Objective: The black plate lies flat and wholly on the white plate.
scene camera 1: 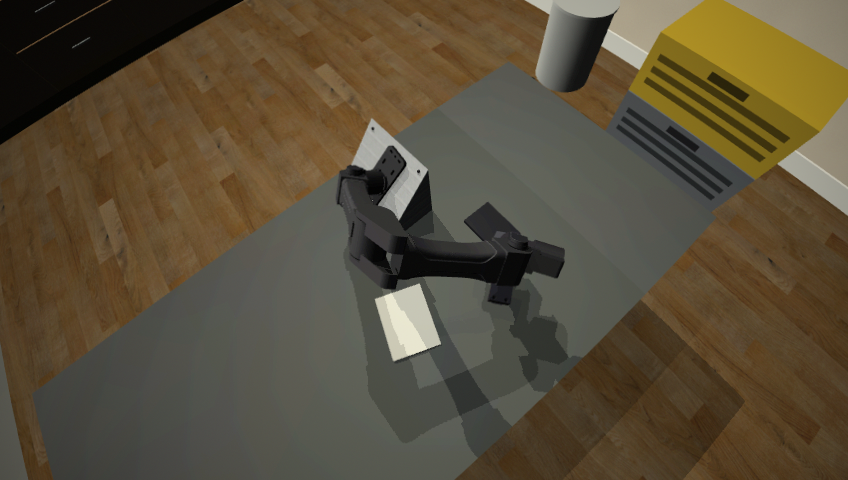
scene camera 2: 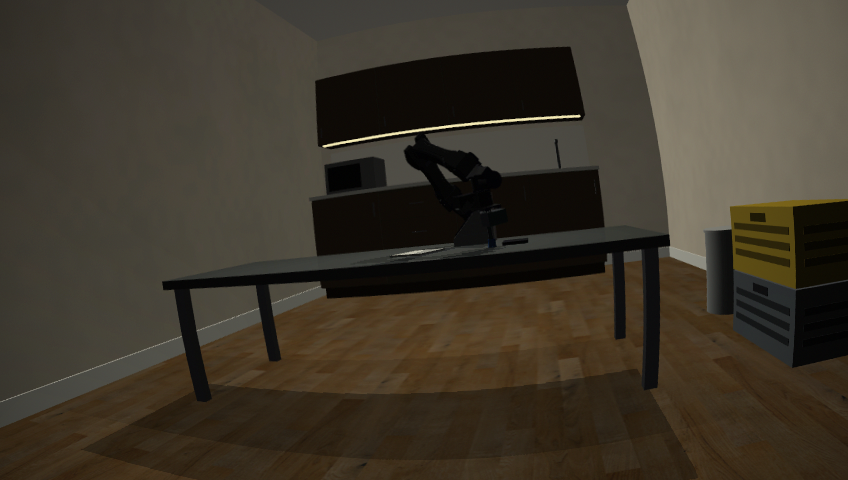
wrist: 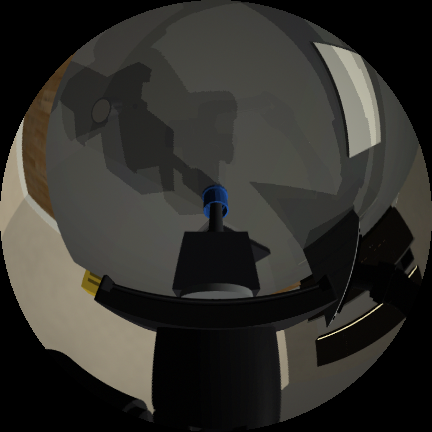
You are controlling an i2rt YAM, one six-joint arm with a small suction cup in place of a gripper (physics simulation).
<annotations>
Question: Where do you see a white plate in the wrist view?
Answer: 357,102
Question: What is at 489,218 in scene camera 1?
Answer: A black plate.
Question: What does the white plate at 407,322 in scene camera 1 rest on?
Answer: The table.
</annotations>
